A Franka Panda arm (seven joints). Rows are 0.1 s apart.
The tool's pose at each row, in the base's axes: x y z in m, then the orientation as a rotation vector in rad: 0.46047, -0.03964, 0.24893, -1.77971, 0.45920, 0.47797; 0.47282, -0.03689, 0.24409, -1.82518, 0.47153, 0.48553; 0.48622, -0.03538, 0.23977, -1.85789, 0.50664, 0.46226; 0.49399, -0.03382, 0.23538, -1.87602, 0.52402, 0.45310; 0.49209, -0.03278, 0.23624, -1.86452, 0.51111, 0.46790; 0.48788, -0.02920, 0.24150, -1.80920, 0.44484, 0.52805; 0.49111, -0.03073, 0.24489, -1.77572, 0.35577, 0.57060; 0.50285, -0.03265, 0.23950, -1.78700, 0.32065, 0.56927; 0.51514, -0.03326, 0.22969, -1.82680, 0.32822, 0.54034; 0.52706, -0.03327, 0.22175, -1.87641, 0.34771, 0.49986
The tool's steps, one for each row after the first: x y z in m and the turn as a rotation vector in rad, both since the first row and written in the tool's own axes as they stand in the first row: 0.01281, -0.00341, 0.00279, -0.04411, 0.01491, 0.01017; 0.02629, -0.00751, 0.00417, -0.06637, 0.05695, 0.02023; 0.03509, -0.00853, 0.00608, -0.08005, 0.07674, 0.02639; 0.03297, -0.00845, 0.00704, -0.07394, 0.05767, 0.02589; 0.02637, -0.01131, 0.00960, -0.04315, -0.02990, 0.01530; 0.02734, -0.01541, 0.00704, -0.03159, -0.11282, -0.02071; 0.04022, -0.01690, 0.00550, -0.04498, -0.12696, -0.04569; 0.05588, -0.01545, 0.00623, -0.07271, -0.09309, -0.05768; 0.07017, -0.01546, 0.00712, -0.10561, -0.04324, -0.06779
